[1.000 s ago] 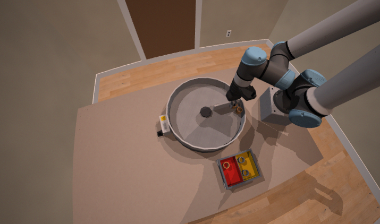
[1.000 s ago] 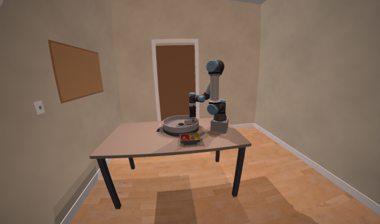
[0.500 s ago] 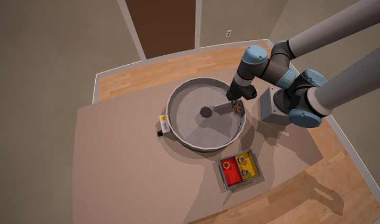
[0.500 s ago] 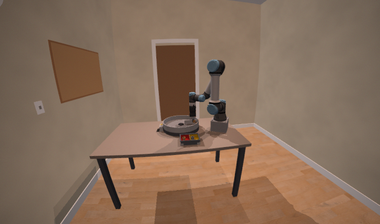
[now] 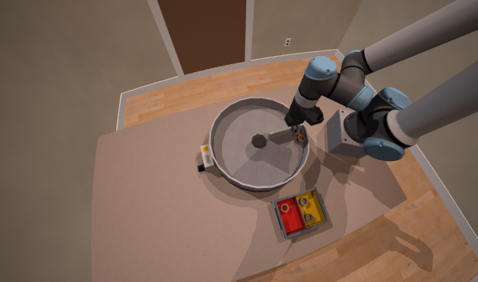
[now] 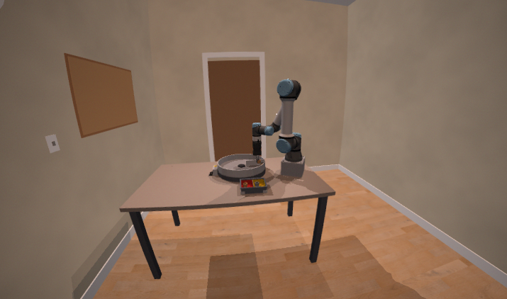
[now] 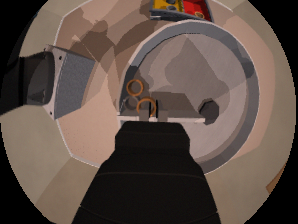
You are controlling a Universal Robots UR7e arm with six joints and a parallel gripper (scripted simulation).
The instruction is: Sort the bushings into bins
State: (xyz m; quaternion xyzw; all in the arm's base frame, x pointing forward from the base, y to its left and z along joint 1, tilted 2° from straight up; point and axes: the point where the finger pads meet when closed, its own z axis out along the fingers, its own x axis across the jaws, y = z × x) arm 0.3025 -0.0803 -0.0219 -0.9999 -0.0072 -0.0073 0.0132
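Right now my hand is 8 cm short of the red bin, 31 cm to the right of it and 8 cm above it. The rest, counted from my hand: turntable (14 cm ahead, 2 cm to the right, 5 cm below).
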